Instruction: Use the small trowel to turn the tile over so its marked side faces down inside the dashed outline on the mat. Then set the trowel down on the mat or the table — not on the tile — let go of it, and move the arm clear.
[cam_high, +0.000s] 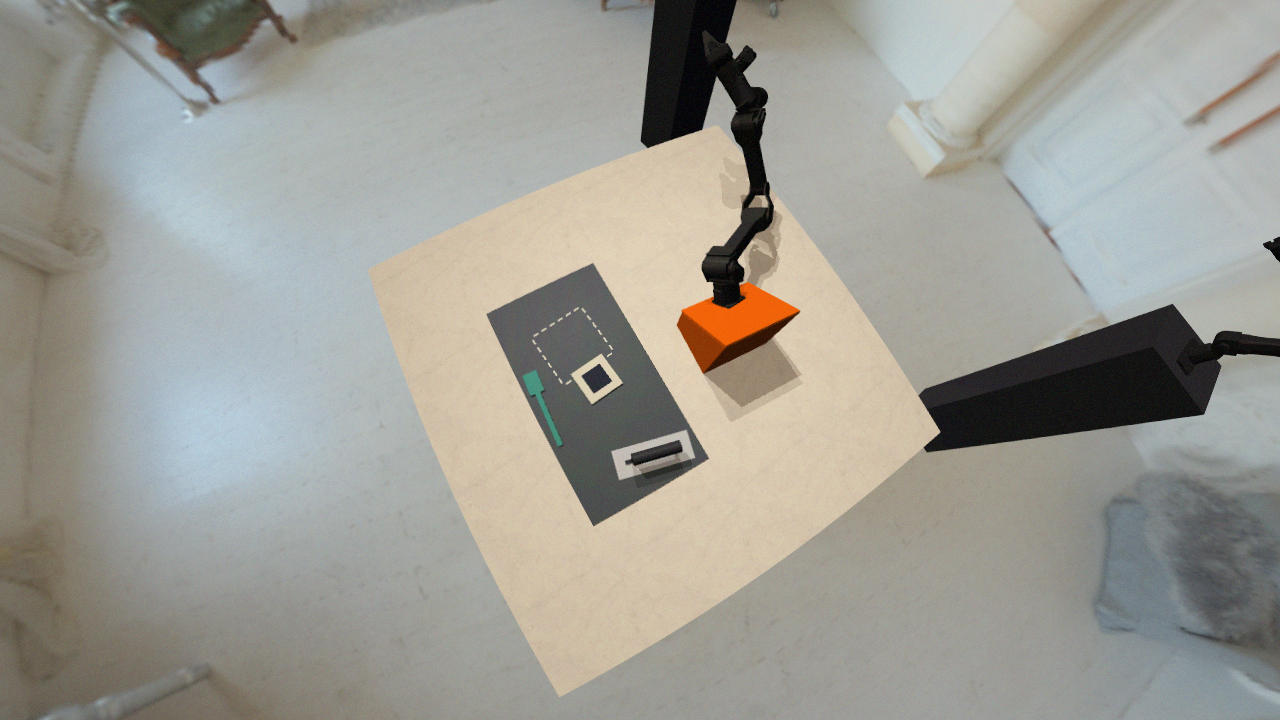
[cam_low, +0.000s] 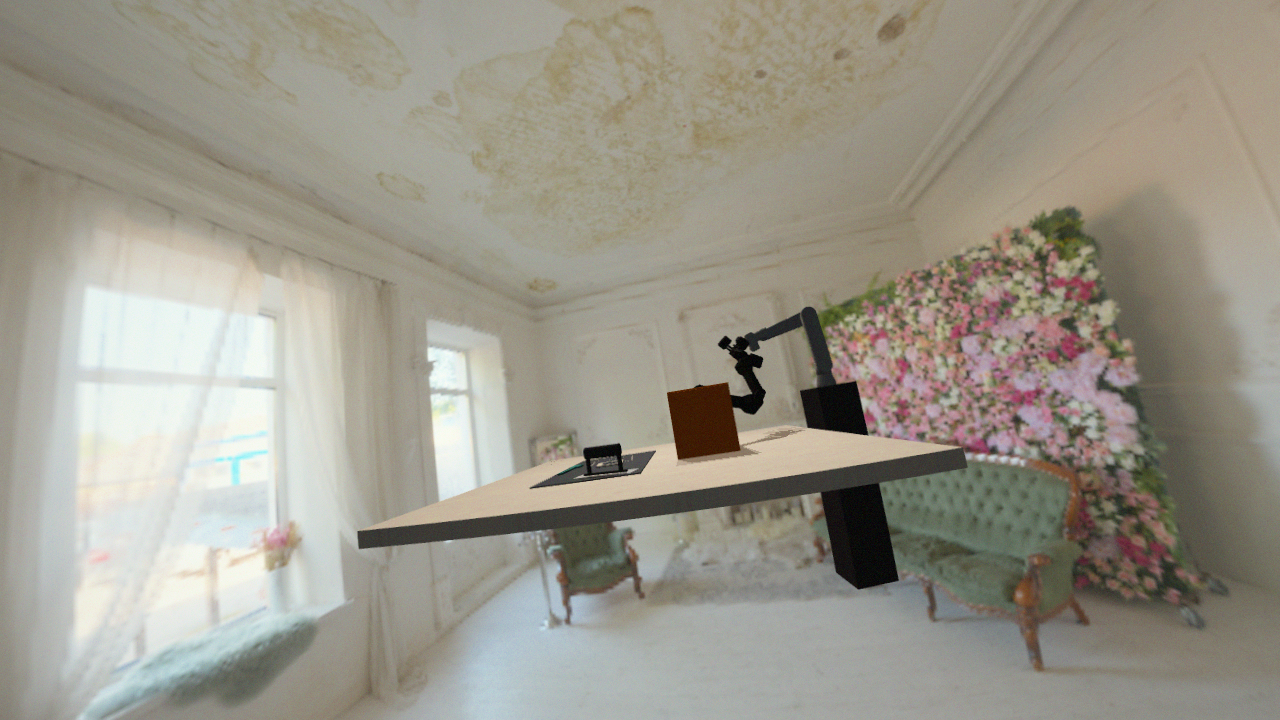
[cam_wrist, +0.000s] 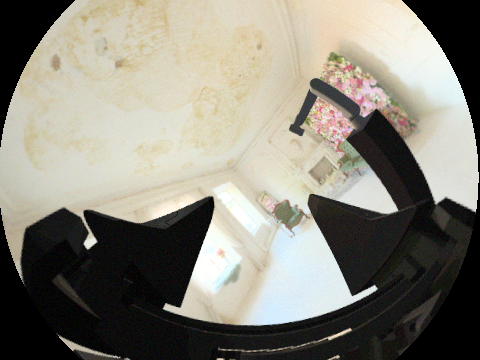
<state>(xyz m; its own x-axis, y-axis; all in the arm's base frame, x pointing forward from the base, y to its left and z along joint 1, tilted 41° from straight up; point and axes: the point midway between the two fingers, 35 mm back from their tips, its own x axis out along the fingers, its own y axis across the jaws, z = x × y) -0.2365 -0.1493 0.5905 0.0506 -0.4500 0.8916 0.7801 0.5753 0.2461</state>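
Right now my gripper tip is 69 cm short of the small trowel, 72 cm to the right of it and 41 cm above it. Also, from my gripper tip: teal flat tool (82 cm ahead, 44 cm to the left, 44 cm below); then mat (69 cm ahead, 48 cm to the left, 46 cm below); then tile (67 cm ahead, 48 cm to the left, 44 cm below).
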